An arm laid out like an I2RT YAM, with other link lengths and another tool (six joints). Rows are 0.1 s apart.
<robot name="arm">
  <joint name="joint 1" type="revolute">
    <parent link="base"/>
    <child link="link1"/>
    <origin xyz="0 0 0.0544"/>
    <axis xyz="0 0 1"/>
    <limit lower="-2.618" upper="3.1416"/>
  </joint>
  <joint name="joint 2" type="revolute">
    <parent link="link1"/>
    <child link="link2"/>
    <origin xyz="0.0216 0.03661 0.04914" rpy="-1.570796 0 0"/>
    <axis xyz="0 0 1"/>
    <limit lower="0" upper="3.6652"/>
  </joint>
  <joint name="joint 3" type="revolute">
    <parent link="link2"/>
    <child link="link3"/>
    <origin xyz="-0.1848 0 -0.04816" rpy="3.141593 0 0"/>
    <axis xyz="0 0 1"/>
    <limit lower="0" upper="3.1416"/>
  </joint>
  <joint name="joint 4" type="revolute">
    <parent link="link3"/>
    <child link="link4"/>
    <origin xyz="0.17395 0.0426 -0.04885"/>
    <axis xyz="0 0 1"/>
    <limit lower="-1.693" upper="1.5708"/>
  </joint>
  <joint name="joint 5" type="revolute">
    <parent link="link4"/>
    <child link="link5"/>
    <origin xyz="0.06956 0.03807 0.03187" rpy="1.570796 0 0"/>
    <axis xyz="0 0 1"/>
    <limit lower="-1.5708" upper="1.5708"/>
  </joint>
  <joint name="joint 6" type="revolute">
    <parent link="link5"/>
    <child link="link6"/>
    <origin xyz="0.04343 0 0.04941" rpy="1.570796 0 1.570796"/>
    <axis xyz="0 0 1"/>
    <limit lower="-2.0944" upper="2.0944"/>
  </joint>
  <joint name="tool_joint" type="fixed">
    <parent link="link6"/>
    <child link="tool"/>
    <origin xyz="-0.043 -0.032 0.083" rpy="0.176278 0 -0.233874"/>
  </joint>
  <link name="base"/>
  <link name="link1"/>
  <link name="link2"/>
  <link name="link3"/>
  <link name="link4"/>
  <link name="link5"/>
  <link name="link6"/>
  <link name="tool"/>
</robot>
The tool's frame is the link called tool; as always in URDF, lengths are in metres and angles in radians.
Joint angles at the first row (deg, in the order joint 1, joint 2, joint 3, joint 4, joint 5, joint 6):
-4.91, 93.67, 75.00, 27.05, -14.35, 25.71
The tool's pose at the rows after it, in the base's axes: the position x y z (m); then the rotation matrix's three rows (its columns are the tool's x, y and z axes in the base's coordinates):
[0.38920 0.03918 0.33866], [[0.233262 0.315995 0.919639], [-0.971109 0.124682 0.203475], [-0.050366 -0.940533 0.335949]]
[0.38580 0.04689 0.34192], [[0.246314 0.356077 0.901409], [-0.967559 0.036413 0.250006], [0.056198 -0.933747 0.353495]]
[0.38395 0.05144 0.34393], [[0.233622 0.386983 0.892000], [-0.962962 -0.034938 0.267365], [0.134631 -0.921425 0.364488]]
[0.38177 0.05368 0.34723], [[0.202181 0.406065 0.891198], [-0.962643 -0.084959 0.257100], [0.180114 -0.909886 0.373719]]
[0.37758 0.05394 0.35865], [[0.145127 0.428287 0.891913], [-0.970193 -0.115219 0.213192], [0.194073 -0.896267 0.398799]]
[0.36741 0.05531 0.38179], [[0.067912 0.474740 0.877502], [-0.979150 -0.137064 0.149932], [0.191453 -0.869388 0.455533]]
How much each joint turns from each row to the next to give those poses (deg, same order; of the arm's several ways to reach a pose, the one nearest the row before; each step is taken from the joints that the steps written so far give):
0.00, 0.00, 0.61, 1.03, -3.32, -6.31
0.02, 0.00, 1.03, 0.21, -1.75, -5.49
0.22, -0.20, 0.59, 0.03, -0.04, -4.33
0.51, -0.94, 0.02, -0.40, 1.61, -2.86
1.00, -1.86, 0.37, -0.83, 3.85, -1.38
1.84, -2.86, 1.01, -0.50, 5.64, -0.89

